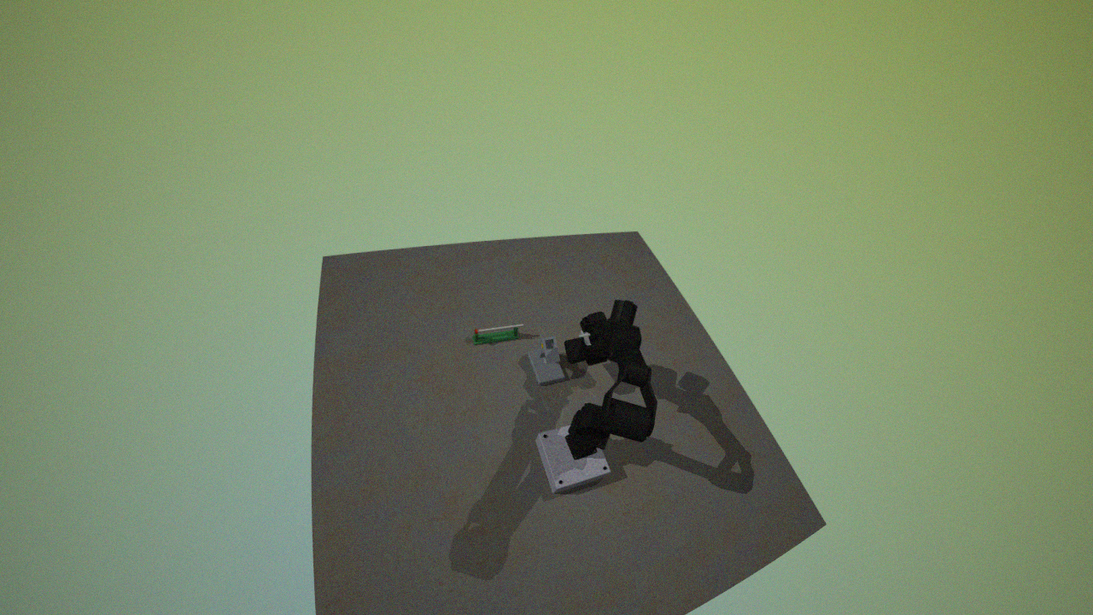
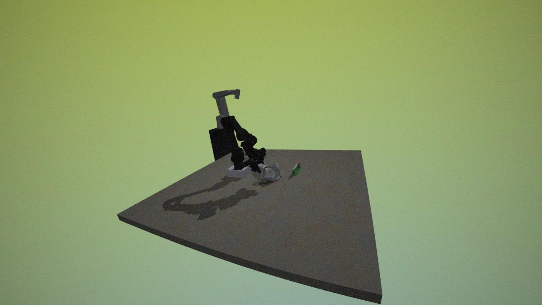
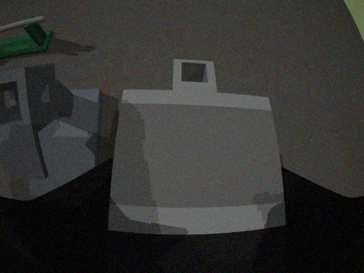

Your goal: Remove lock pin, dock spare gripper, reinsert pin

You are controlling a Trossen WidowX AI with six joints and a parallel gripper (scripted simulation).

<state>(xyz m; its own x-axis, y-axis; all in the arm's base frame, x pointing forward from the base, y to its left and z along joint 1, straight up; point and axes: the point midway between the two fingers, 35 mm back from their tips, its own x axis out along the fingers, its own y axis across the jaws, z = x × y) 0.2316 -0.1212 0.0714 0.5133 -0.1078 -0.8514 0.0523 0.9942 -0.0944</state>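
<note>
Now: gripper tip 30 mm short of the socket, 110 mm to the right of it and 40 mm above it. Also, from my gripper tip: green cradle 150 mm ahead, 230 mm to the left, 70 mm below; spare gripper 10 mm behind, 20 mm above.
</note>
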